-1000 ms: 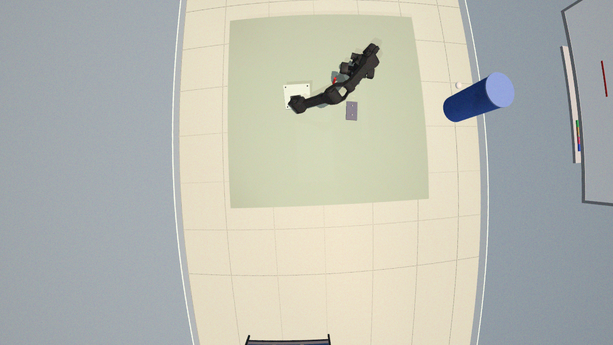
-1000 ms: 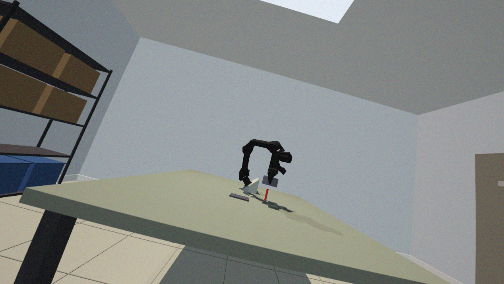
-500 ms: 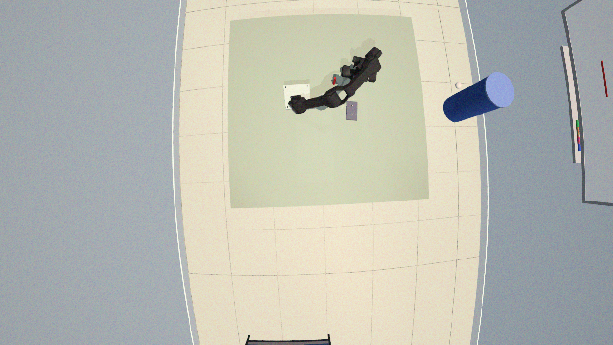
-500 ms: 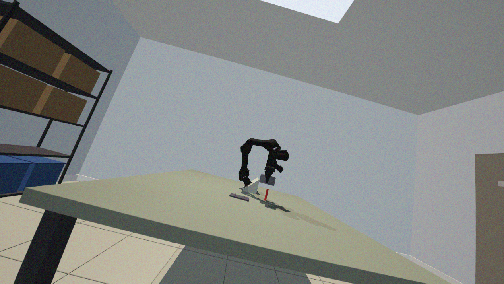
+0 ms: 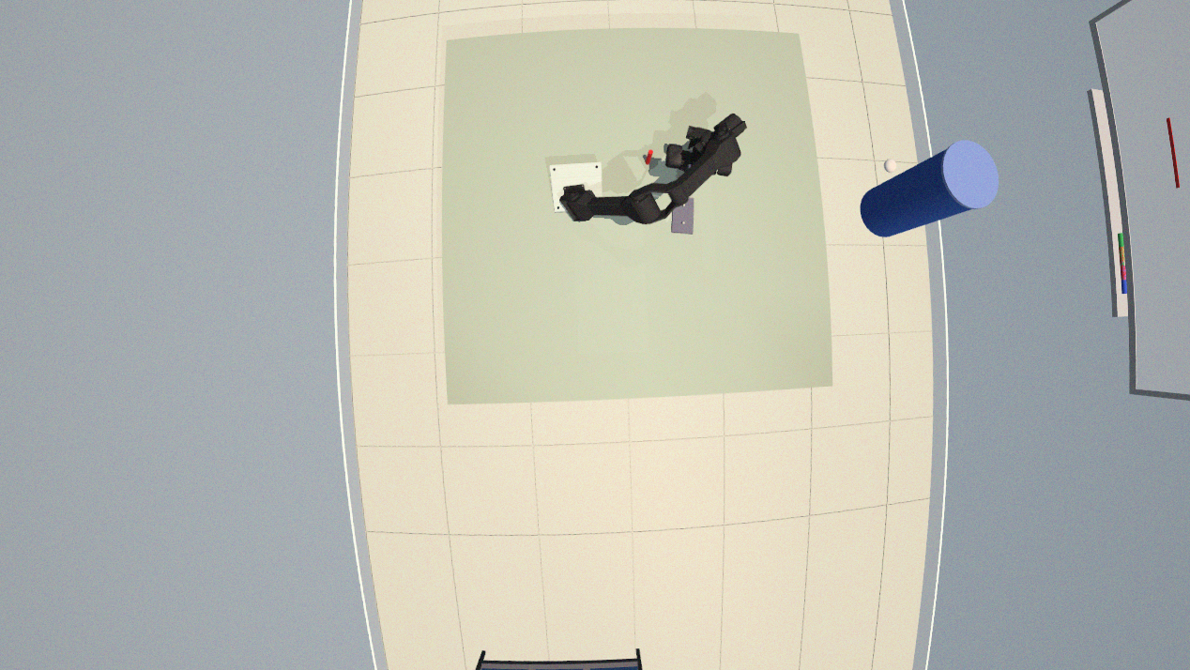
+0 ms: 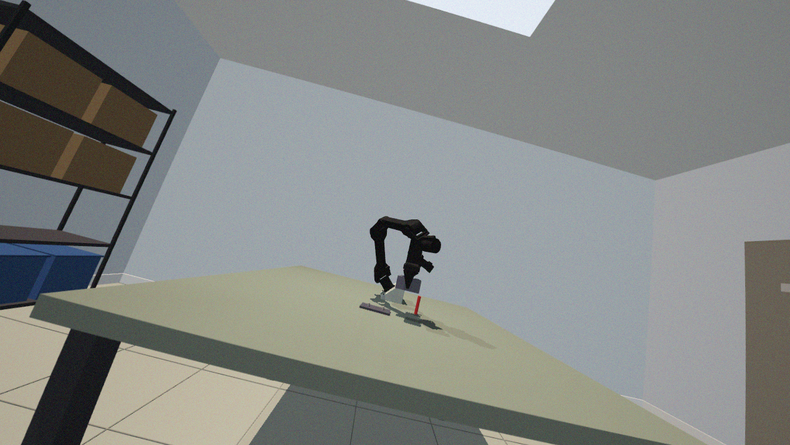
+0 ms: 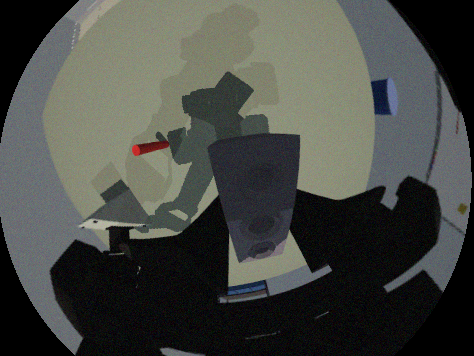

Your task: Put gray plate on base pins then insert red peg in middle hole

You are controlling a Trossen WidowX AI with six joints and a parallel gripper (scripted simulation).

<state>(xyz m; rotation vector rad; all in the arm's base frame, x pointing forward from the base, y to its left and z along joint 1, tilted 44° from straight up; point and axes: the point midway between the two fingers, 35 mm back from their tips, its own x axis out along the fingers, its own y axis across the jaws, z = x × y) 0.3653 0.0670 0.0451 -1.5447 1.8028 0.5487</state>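
My gripper tip is now 110 mm past the red peg, 90 mm to the right of it and 70 mm above it.
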